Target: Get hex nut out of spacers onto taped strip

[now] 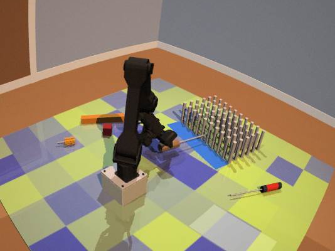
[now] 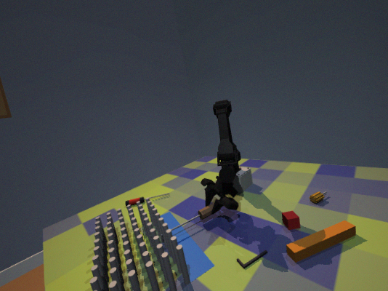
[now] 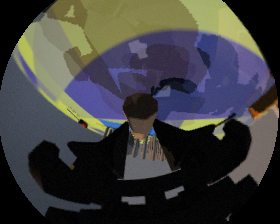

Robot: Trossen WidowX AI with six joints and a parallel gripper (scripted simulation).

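Right now my gripper tip is 150 mm short of the blue taped strip, 40 mm to the left of it and 40 mm above it. The rest, counted from my gripper tip: wooden-handled tool: 100 mm ahead, 30 mm to the right, 10 mm below; red cube: 280 mm to the left, 120 mm behind, 20 mm below; black hex key: 230 mm to the left, 100 mm ahead, 30 mm below.
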